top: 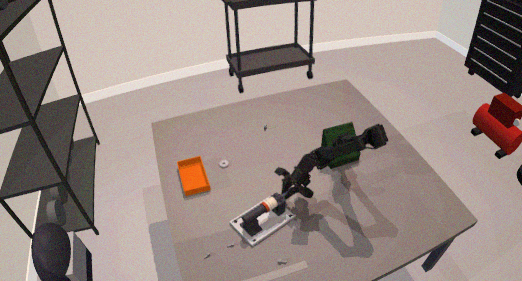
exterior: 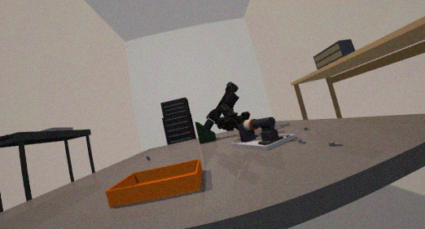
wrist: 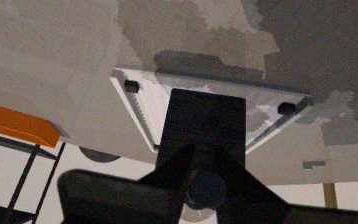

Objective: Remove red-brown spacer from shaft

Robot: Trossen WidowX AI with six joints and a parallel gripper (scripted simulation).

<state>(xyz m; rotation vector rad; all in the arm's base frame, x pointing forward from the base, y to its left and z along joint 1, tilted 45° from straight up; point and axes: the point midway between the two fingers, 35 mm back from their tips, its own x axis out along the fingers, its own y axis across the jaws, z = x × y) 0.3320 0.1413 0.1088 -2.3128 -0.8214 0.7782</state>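
My gripper tip is 6 cm short of the dark shaft, 2 cm to the right of it and 2 cm below it. Also, from my gripper tip: cream spacer 7 cm ahead, 3 cm to the left, 2 cm above; red-brown spacer 9 cm ahead, 3 cm to the left, 2 cm above; orange tray 33 cm ahead, 29 cm to the right, 5 cm below.
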